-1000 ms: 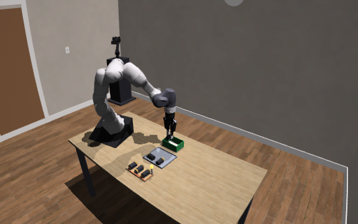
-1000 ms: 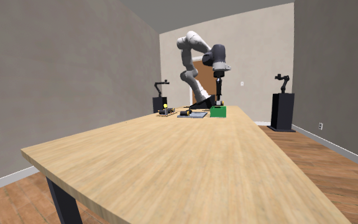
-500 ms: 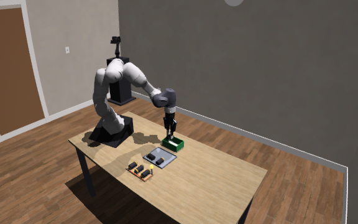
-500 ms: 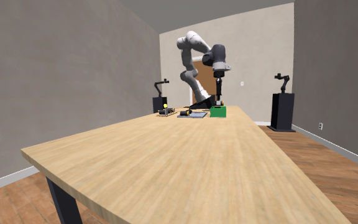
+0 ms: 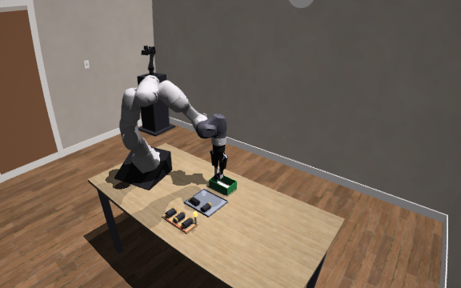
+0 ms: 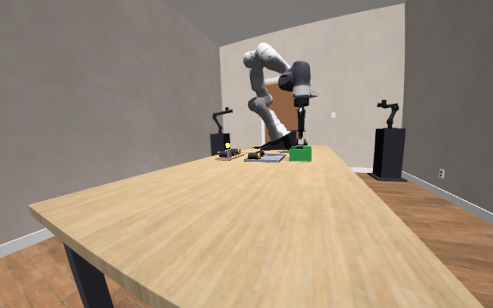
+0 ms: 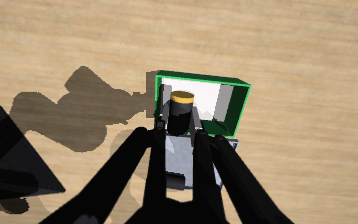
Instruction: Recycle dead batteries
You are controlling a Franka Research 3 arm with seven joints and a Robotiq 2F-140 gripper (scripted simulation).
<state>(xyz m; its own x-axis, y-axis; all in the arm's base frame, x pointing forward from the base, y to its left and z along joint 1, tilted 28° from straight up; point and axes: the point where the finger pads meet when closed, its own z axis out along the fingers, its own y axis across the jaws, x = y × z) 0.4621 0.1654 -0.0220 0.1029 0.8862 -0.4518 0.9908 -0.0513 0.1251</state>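
Right now the green recycling box is 9 cm below my hand and 3 cm ahead of it. The rest, counted from my hand: bulb 37 cm to the right, 11 cm ahead, 3 cm below; then grey tray 18 cm to the right, 10 cm below, 3 cm ahead.
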